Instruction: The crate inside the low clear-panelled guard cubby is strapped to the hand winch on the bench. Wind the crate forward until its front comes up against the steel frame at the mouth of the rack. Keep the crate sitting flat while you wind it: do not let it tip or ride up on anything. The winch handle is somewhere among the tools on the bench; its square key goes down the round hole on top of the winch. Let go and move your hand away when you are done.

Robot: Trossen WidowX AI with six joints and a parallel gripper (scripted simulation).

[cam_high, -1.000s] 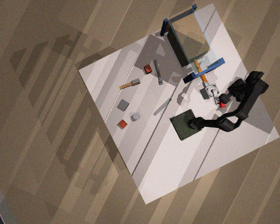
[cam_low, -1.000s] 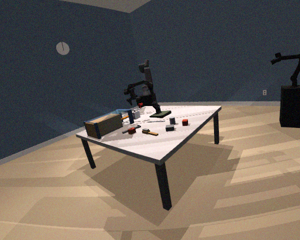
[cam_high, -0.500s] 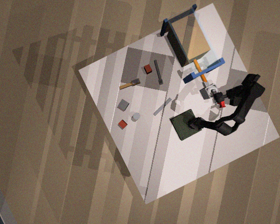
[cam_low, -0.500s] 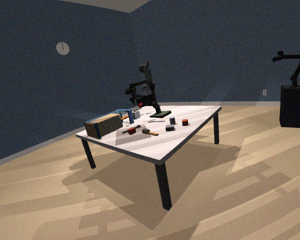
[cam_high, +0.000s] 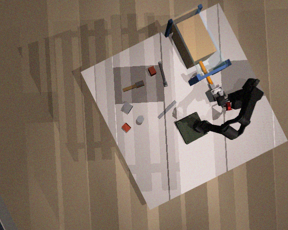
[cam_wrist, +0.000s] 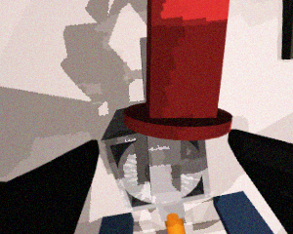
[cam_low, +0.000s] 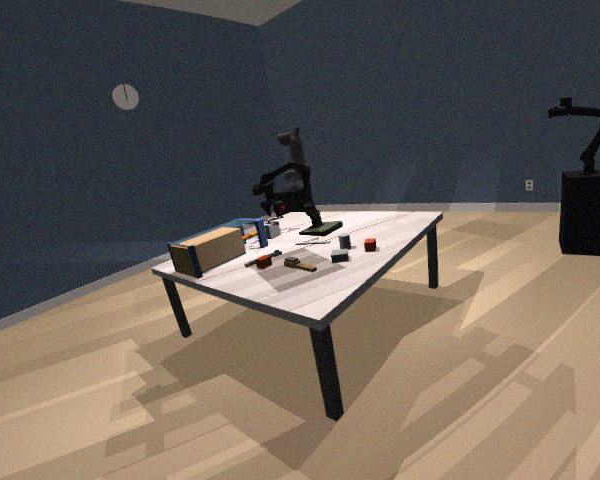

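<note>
Now: gripper tip 2 cm past the winch handle and 1 cm above it. Round my gripper tip: blue frame: 21 cm ahead, 2 cm to the right, 1 cm below; red knob: 5 cm behind, 2 cm above, 1 cm to the left; grey winch: 9 cm below, 3 cm ahead, 2 cm to the right.
</note>
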